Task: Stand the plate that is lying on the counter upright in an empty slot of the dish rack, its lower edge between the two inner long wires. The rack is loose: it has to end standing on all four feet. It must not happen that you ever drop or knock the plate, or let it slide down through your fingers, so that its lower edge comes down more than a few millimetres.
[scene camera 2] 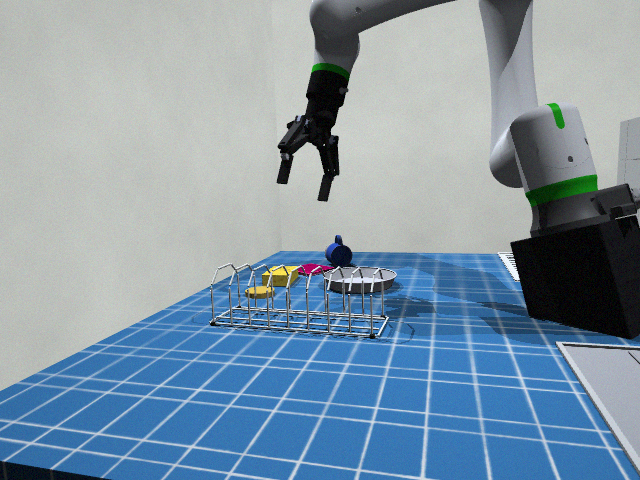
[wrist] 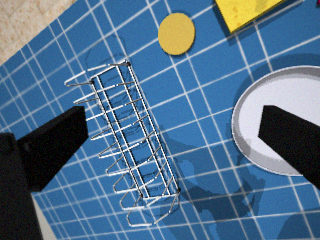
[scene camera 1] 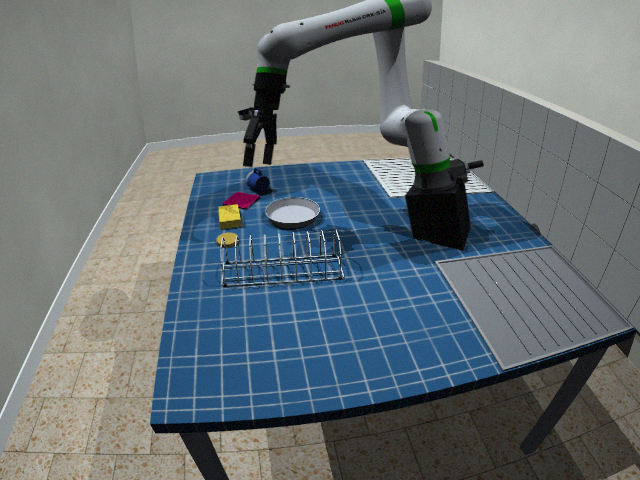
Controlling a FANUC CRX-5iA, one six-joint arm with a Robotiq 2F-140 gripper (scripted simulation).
Labels:
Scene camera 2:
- gripper: 303, 192
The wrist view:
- gripper: 172, 121
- yellow disc: 176, 35
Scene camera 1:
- gripper: 257, 165
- grey draining board: 530, 304

